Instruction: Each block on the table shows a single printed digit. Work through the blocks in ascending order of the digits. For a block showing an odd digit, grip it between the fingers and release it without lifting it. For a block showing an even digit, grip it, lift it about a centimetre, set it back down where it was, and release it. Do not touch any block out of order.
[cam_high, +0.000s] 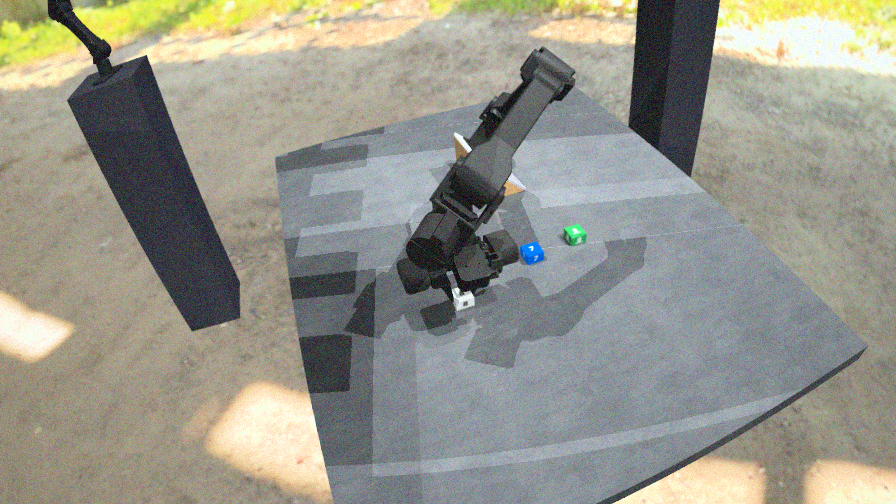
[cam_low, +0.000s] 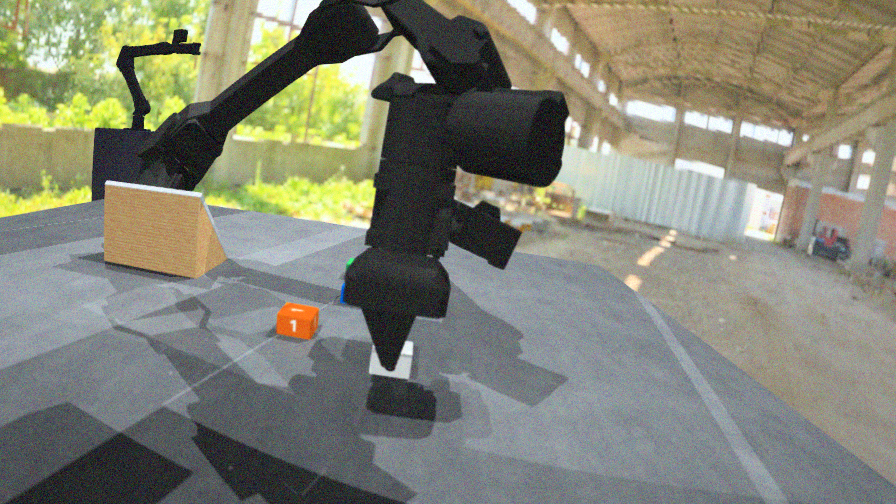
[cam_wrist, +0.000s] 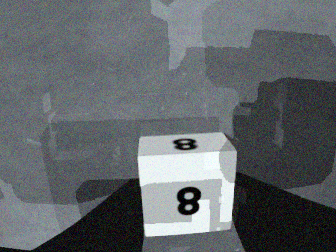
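My gripper tip is now right at the white block marked 8. From my gripper tip the other things lie so: blue block marked 7: 15 cm to the left, 5 cm behind; green block: 25 cm to the left, 7 cm behind; orange block marked 1: 9 cm behind, 4 cm to the left.
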